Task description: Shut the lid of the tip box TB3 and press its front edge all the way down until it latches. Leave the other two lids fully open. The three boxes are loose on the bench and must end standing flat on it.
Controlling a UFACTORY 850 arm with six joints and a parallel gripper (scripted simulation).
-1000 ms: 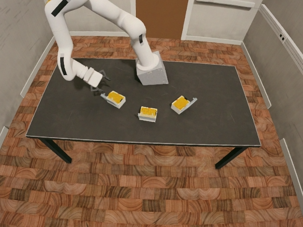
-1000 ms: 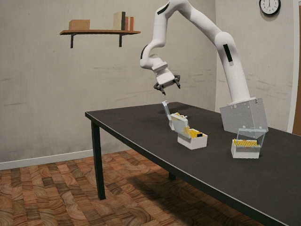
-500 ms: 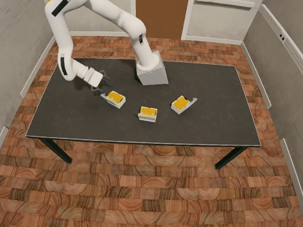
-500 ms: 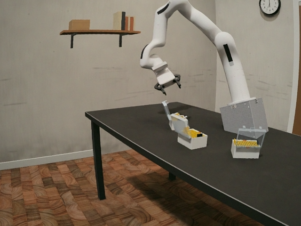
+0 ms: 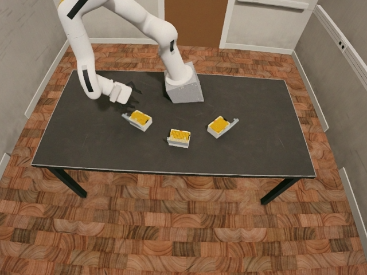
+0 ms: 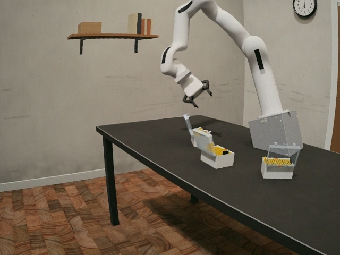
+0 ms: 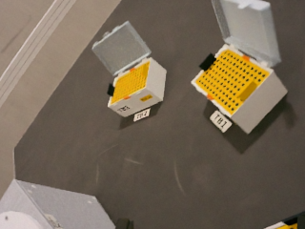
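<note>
Now: hand 22 cm above the label, 4 cm past it and 3 cm to the right of it. Also, from my hand: box lid (23 cm to the left, 22 cm ahead, 12 cm below); then tip box (24 cm to the left, 17 cm ahead, 16 cm below).
</note>
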